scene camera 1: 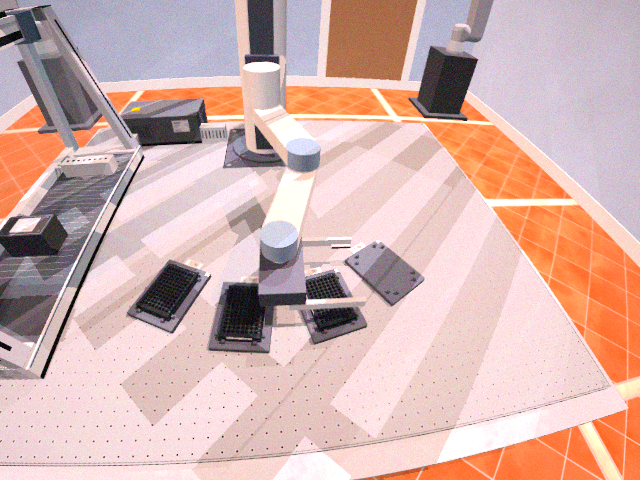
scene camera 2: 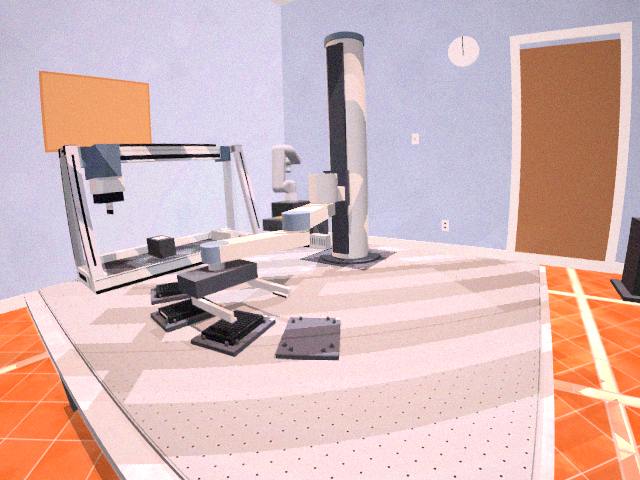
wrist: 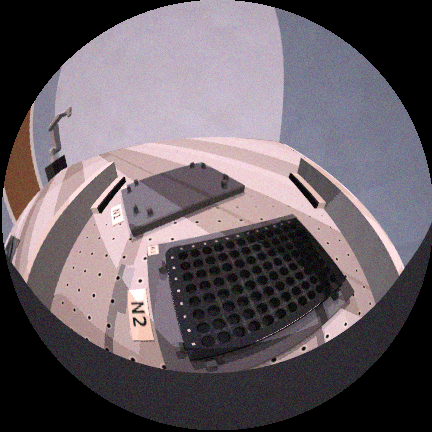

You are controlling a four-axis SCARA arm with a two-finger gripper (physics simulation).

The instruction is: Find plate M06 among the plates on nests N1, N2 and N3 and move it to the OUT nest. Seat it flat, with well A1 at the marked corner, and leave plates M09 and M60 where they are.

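Frame: origin at the arm's base, x right, y up, z back, level; millimetres.
Where they show: gripper, fingertip midpoint: (scene camera 1: pixel 357 268) (scene camera 2: pixel 263 304) (wrist: pixel 205 162); arm's base at its link origin: (scene camera 1: pixel 266 148) (scene camera 2: pixel 350 258).
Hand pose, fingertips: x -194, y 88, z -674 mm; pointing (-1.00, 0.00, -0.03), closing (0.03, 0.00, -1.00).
Note:
Each offset is from my fingertips to the top centre of the thing. "spot": to the spot under its first point. Level surfaces: height alone.
My gripper (scene camera 1: pixel 351 272) (scene camera 2: pixel 260 304) (wrist: pixel 205 162) is open and empty, its fingers wide apart above table level; in scene camera 1 the near finger crosses the view of a black well plate {dx +66, dy -49, dz -36 mm} (scene camera 1: pixel 330 294) (scene camera 2: pixel 233 326) (wrist: pixel 250 280). That plate lies on the dark nest labelled N2 {spot: dx +85, dy -64, dz +36 mm} (wrist: pixel 160 310). The grey nest labelled N1 {dx -90, dy -54, dz +44 mm} (scene camera 1: pixel 385 271) (scene camera 2: pixel 310 335) (wrist: pixel 175 192) bears pegs and no plate. A middle plate {dx +246, dy -49, dz -52 mm} (scene camera 1: pixel 240 312) (scene camera 2: pixel 180 311) and a left plate {dx +416, dy -49, dz +13 mm} (scene camera 1: pixel 168 290) (scene camera 2: pixel 168 290) lie on two other nests with unreadable labels. No plate number is readable, so I cannot tell which is M06.
A gantry frame (scene camera 1: pixel 98 227) (scene camera 2: pixel 80 217) stands at the left with a black box (scene camera 1: pixel 33 235) (scene camera 2: pixel 160 246) inside it. A dark equipment case {spot: dx +562, dy +21, dz +709 mm} (scene camera 1: pixel 165 121) stands behind, beside my arm's column (scene camera 2: pixel 356 155). The perforated table {dy -75 mm} (scene camera 1: pixel 413 361) (scene camera 2: pixel 387 413) has its edge at the front.

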